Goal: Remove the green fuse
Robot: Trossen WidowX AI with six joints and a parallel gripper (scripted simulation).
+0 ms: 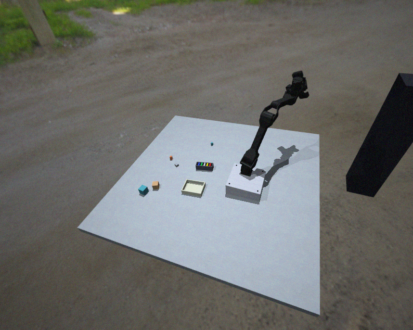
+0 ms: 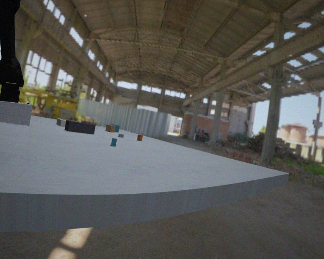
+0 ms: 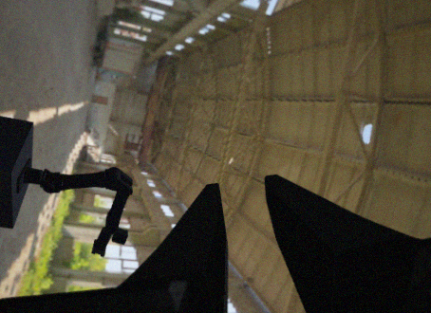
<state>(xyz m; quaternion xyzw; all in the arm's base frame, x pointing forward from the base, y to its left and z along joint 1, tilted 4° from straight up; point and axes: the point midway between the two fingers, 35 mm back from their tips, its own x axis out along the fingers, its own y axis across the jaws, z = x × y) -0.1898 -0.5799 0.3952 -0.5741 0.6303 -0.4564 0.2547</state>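
My gripper tip is now 54 cm short of the green fuse, 61 cm to the right of it and 43 cm above it. The rest, counted from my gripper tip: teal cube (82 cm ahead, 94 cm to the left, 43 cm below); then cream tray (51 cm ahead, 81 cm to the left, 45 cm below); then orange cube (76 cm ahead, 88 cm to the left, 43 cm below).
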